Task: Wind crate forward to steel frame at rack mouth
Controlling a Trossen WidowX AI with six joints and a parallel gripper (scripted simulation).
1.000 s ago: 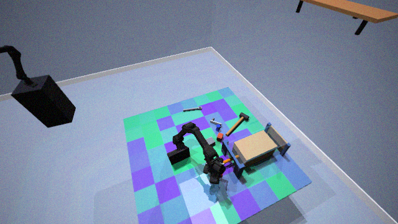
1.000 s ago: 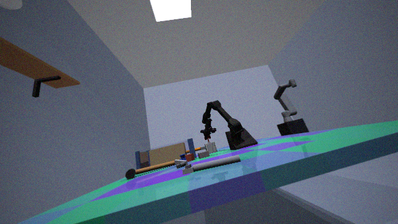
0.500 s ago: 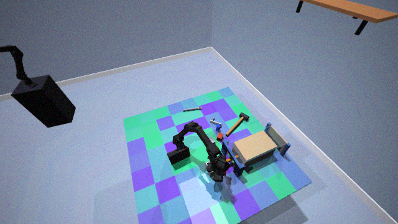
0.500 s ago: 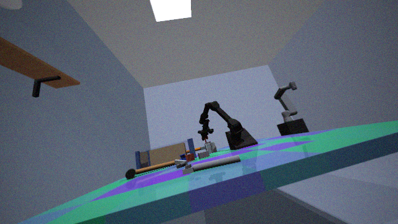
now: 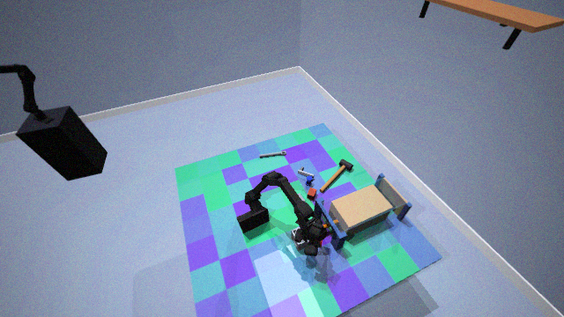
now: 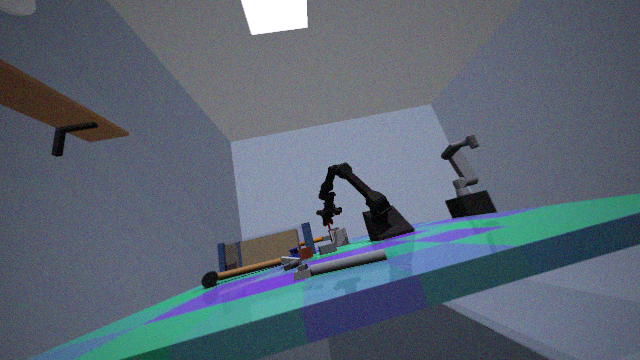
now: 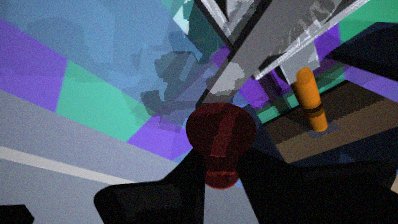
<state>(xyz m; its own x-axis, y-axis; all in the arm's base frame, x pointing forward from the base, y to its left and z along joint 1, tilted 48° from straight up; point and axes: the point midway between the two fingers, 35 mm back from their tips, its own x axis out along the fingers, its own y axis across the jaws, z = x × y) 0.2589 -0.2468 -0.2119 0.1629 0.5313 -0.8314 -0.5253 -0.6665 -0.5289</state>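
Now: the red-knobbed crank handle 3 cm behind my gripper tip, 4 cm to the left of it and 3 cm below it. Round my gripper tip: blue steel frame: 10 cm ahead, 12 cm to the left, 3 cm below; then dark red knob: 1 cm behind, 1 cm to the left; then grey hand winch: 7 cm behind, 9 cm to the left, 10 cm below.
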